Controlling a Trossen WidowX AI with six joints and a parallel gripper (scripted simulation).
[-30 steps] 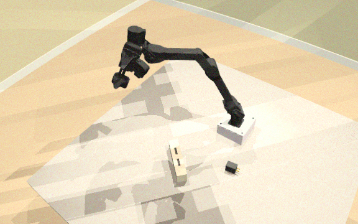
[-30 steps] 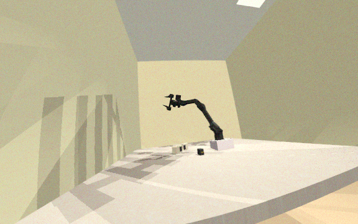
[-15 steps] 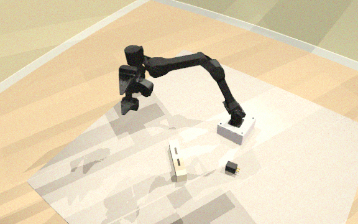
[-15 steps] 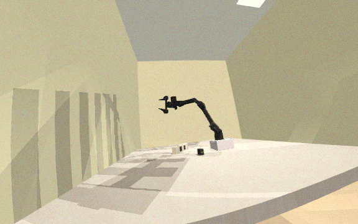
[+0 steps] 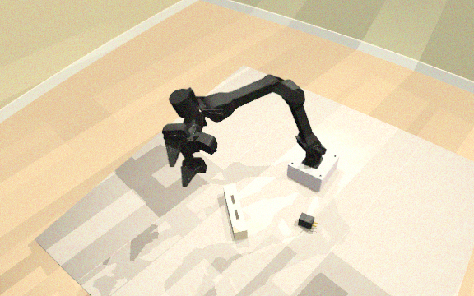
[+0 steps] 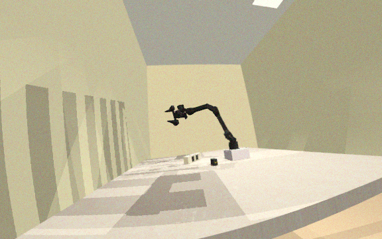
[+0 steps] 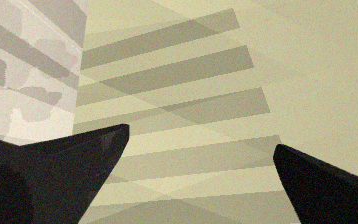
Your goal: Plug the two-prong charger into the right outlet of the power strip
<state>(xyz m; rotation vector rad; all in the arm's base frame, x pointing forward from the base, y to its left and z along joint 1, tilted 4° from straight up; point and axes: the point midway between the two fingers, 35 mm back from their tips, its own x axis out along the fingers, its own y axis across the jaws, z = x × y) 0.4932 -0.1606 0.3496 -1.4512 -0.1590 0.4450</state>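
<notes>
Now: gripper tip 390 mm above the charger, 300 mm past it and 270 mm to the right of it.
</notes>
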